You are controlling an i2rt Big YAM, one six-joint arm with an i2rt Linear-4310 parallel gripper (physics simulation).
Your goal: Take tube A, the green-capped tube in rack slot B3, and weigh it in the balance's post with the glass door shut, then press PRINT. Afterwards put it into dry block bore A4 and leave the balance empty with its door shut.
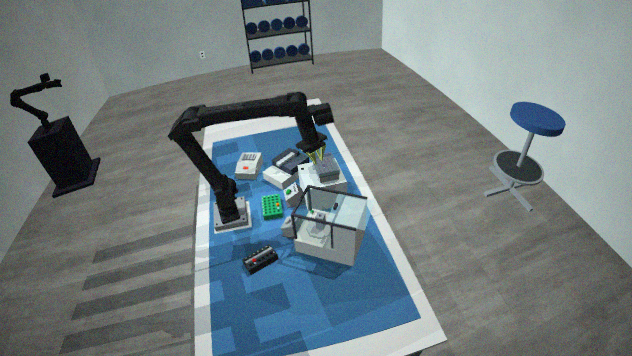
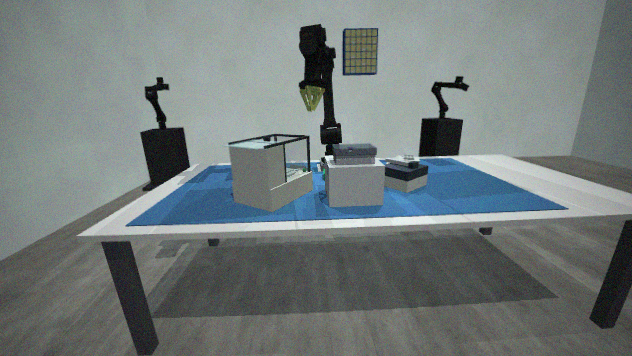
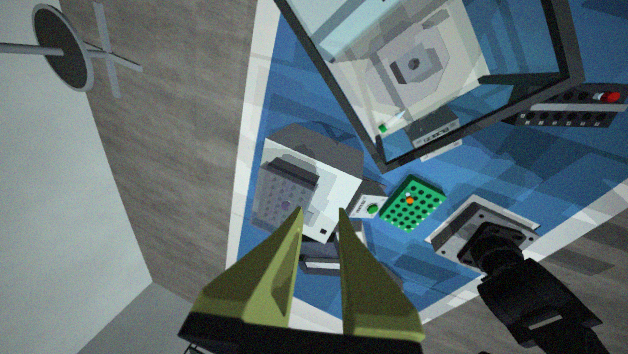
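My gripper hangs high above the grey dry block. Its fingers are nearly shut, with a narrow gap and nothing between them. Tube A, the green-capped tube, lies on its side on the floor inside the balance, near its front edge. The balance's post is empty. One bore of the dry block holds a purple-capped tube. The green rack holds an orange-capped tube.
A black tube rack with a red cap lies near the balance. A green-button box, a printer and a keypad unit stand by the dry block. The arm base is left of the rack.
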